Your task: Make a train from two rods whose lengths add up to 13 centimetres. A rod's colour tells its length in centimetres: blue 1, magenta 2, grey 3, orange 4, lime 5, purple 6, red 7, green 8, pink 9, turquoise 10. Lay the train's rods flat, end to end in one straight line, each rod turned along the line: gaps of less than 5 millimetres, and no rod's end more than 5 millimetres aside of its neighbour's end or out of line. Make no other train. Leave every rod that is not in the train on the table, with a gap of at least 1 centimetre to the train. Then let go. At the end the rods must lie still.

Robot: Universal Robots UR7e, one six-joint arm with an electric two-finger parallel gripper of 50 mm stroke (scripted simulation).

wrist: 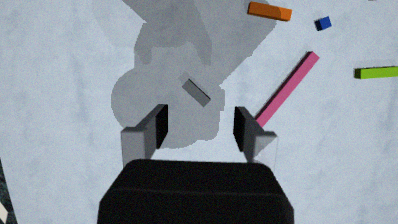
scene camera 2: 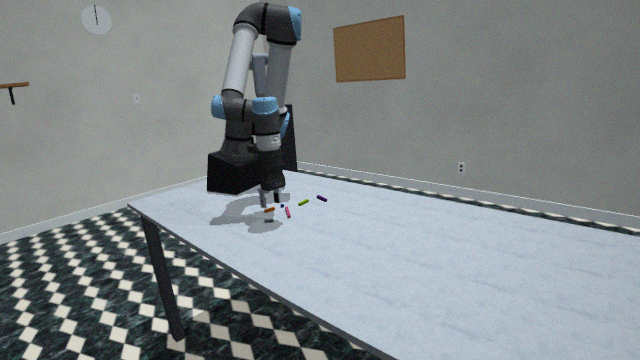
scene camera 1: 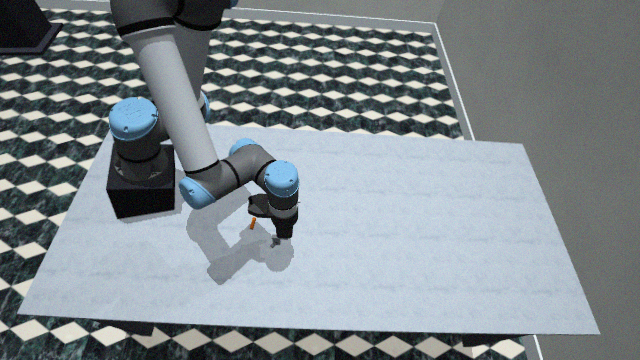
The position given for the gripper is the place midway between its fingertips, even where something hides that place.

In view: the gripper [scene camera 2: 270, 205] and a pink rod [wrist: 309, 60].
The gripper is seen too in the wrist view [wrist: 200, 119].
